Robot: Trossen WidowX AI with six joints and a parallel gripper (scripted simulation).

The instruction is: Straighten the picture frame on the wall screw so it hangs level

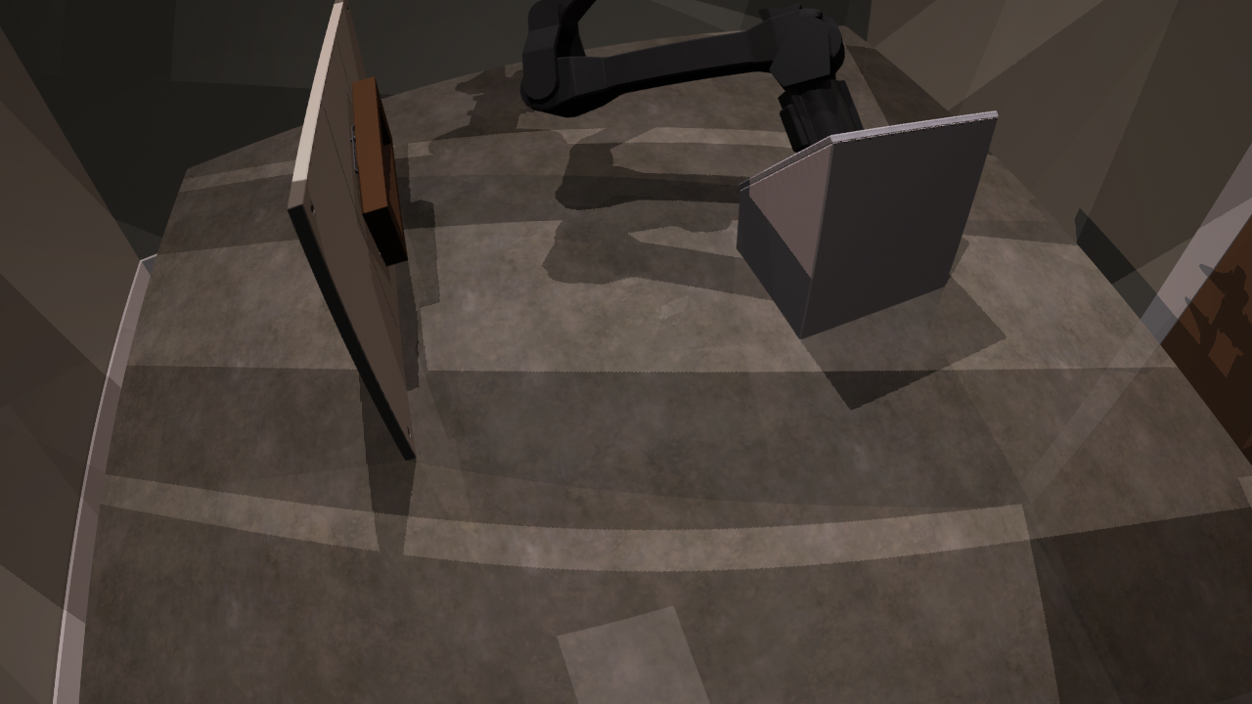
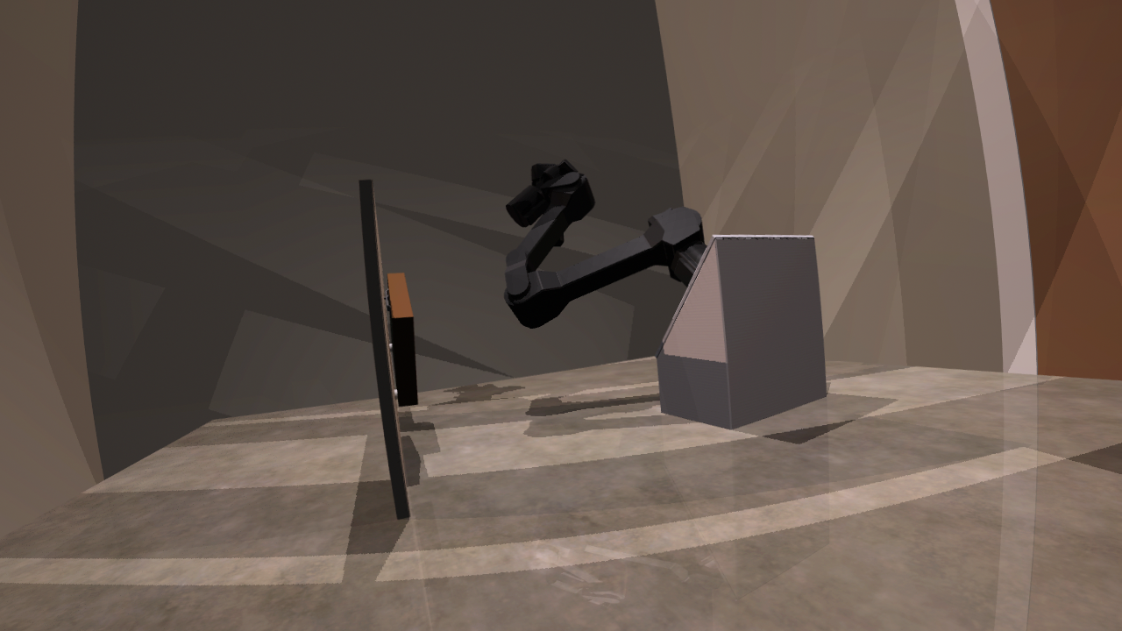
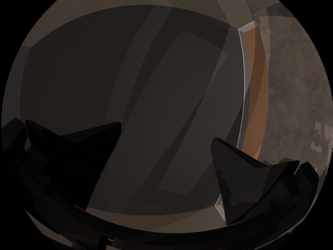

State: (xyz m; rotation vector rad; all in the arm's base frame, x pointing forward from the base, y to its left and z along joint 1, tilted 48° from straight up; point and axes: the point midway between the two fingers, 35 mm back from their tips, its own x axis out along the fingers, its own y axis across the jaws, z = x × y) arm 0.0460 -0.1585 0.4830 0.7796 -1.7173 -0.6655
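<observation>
The brown wooden picture frame is 36 cm ahead of my gripper tip, 33 cm to the left of it and 23 cm below it. Also, from my gripper tip: wall panel: 37 cm ahead, 34 cm to the left, 23 cm below.
</observation>
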